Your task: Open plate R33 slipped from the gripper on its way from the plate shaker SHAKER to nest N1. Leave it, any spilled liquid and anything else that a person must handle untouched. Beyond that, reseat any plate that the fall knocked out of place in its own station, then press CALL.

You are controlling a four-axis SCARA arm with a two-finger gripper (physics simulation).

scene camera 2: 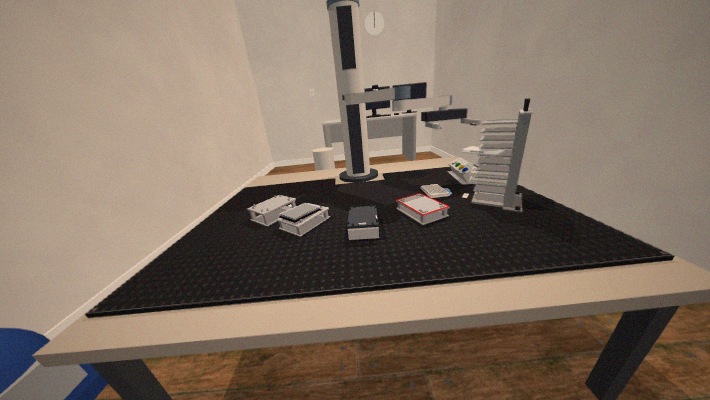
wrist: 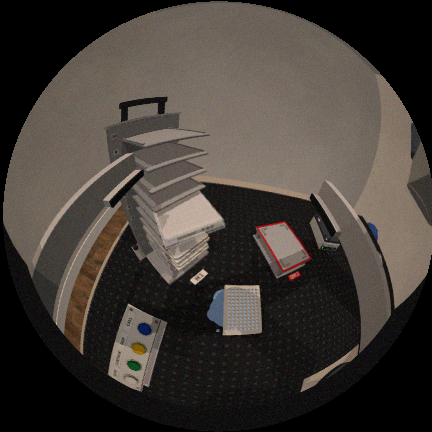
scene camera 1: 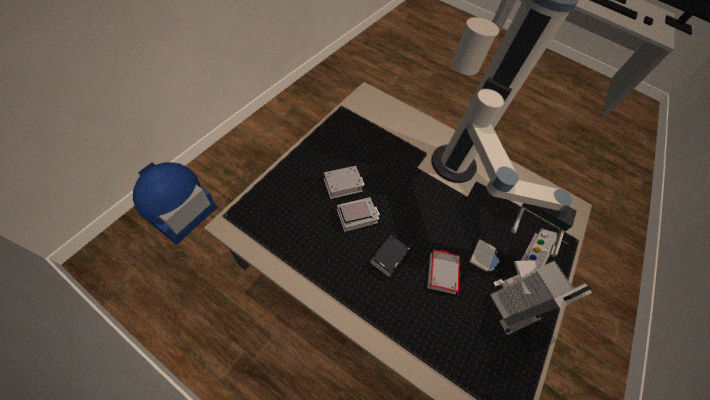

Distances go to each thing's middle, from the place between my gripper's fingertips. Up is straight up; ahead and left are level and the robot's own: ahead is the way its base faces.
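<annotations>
The dark box [scene camera 2: 362,223] is well below my hand, a good way ahead of it, and far to the right of it too.
</annotations>
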